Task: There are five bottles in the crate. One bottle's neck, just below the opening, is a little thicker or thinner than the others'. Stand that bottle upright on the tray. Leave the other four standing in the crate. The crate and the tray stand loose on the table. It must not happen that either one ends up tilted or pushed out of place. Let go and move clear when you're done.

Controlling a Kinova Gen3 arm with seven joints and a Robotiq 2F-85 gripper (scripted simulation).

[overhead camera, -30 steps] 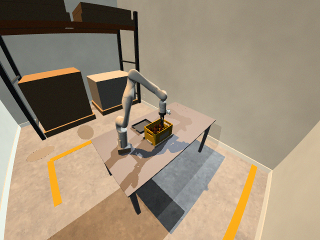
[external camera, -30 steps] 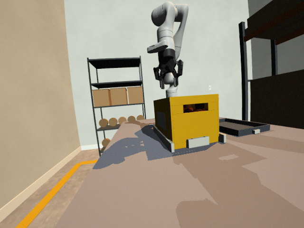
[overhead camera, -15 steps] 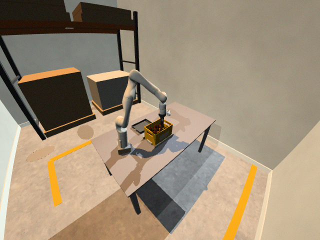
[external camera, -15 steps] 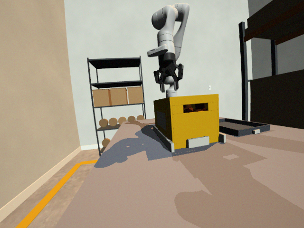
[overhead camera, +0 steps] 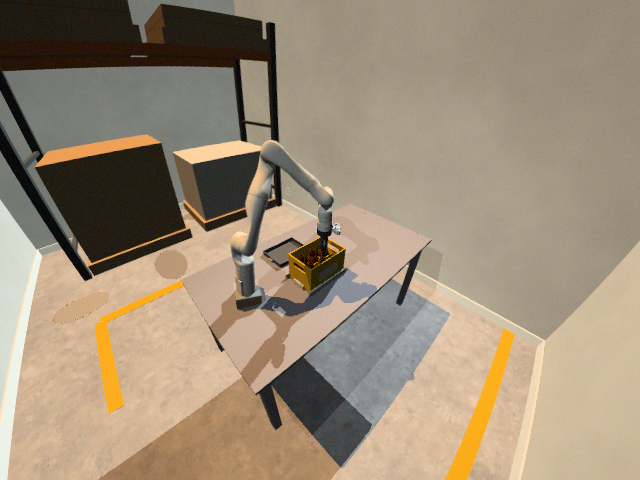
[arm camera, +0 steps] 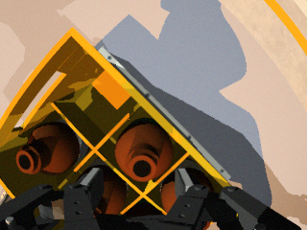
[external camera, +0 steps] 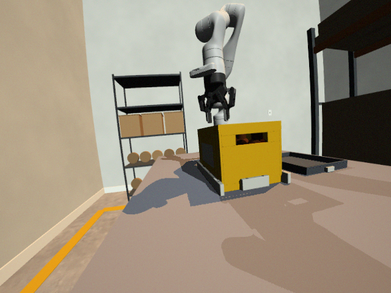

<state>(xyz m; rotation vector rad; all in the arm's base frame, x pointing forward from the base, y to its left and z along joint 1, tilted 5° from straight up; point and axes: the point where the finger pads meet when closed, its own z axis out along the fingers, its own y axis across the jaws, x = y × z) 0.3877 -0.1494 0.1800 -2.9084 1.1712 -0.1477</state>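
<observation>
Right now the yellow crate is 12 cm below my hand and 4 cm to the left of it. Also, from my hand: dark tray: 33 cm to the left, 19 cm below; brown bottle: 12 cm below, 9 cm behind.
</observation>
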